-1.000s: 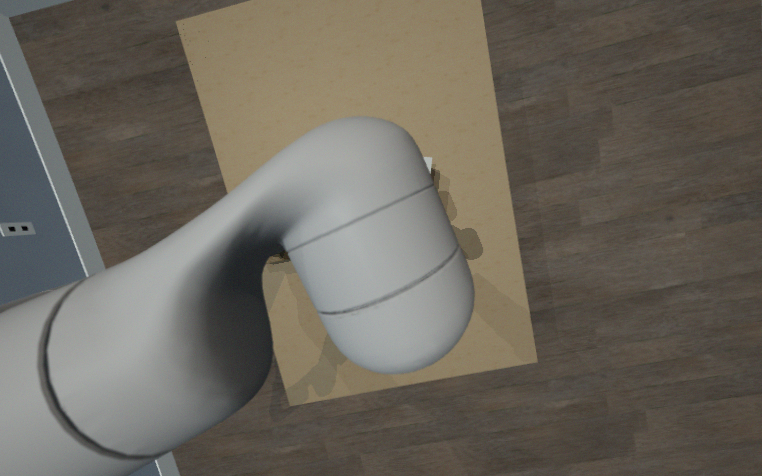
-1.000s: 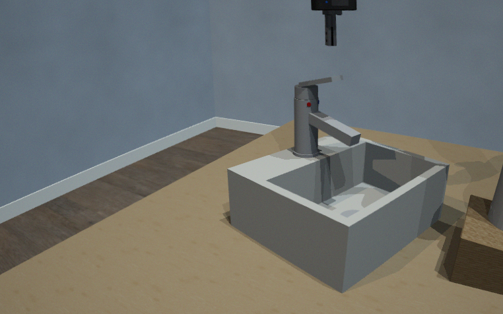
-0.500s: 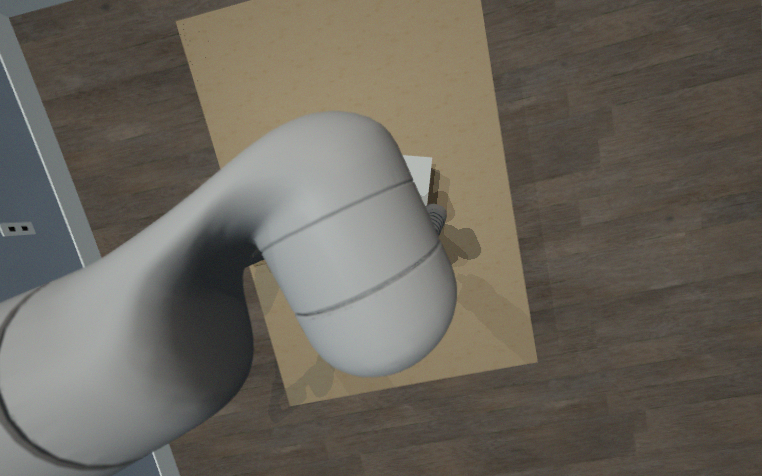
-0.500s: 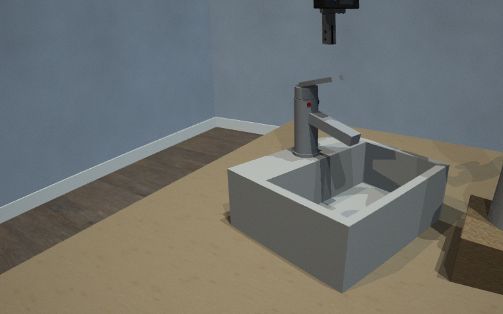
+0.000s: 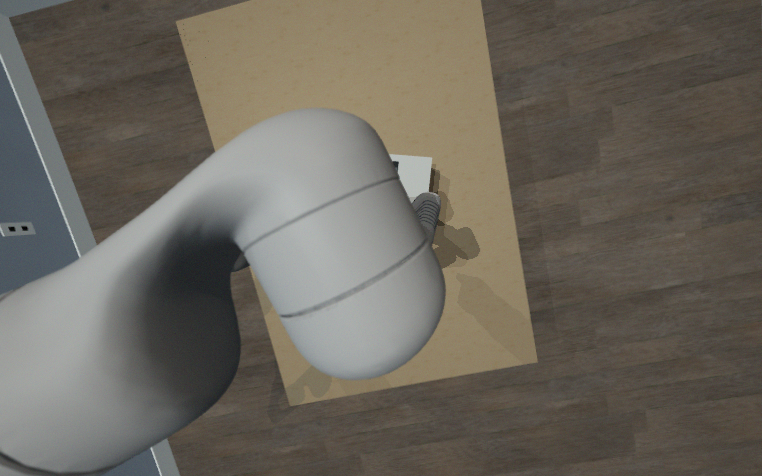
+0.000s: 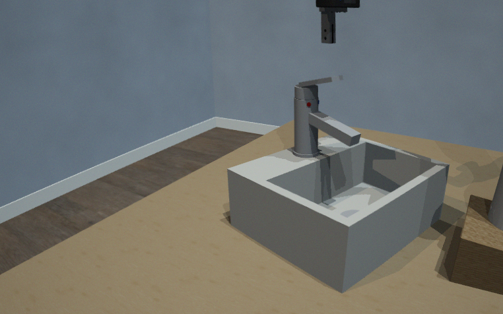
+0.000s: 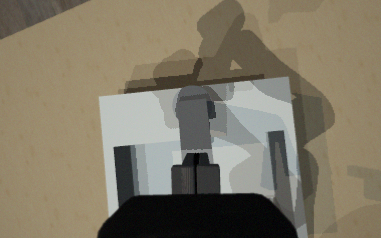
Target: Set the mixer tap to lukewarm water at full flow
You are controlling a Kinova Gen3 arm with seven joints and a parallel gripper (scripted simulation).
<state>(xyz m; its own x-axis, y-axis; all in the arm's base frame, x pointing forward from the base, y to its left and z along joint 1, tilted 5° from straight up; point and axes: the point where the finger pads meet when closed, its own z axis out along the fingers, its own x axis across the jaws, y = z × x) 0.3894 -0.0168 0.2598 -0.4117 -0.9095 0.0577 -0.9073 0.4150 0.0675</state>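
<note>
The flat lever is 20 mm ahead of my hand, 10 mm to the right of it and 90 mm below it. The rest, counted from my hand: grey square sink: 60 mm behind, 20 mm to the left, 330 mm below; grey mixer tap: 40 mm ahead, 10 mm to the right, 140 mm below.
</note>
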